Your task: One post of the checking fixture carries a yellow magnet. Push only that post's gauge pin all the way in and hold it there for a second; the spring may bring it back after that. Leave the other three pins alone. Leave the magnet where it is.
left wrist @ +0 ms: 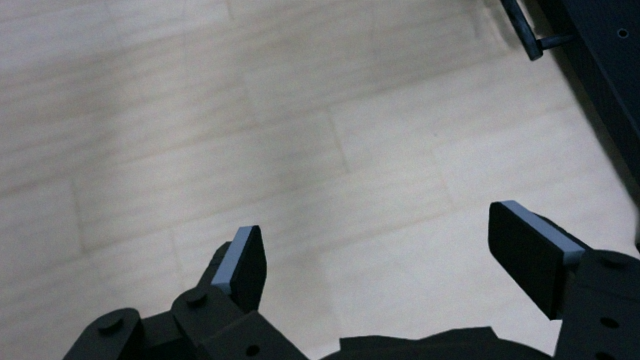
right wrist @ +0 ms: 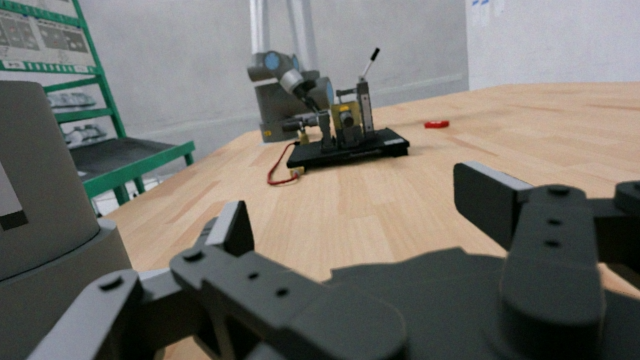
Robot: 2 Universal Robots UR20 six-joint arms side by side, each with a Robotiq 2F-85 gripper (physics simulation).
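Note:
The checking fixture (right wrist: 350, 152) (left wrist: 612, 65) is a black base with upright posts and a lever in the right wrist view; part of its dark edge, with a bar handle, shows at the upper right of the left wrist view. A yellowish block (right wrist: 345, 111) is among the posts; I cannot tell which post carries the magnet, and the gauge pins are too small to make out. My left gripper (left wrist: 374, 235) is open and empty above the table, to the side of the base. My right gripper (right wrist: 352, 202) is open and empty, far from the fixture.
A red cable (right wrist: 272, 174) loops beside the base. A small red object (right wrist: 436, 124) lies to the right of the fixture. A grey robot arm (right wrist: 292, 80) stands behind the fixture. A green rack (right wrist: 140, 167) and a large grey cylindrical body (right wrist: 45, 180) are at the left.

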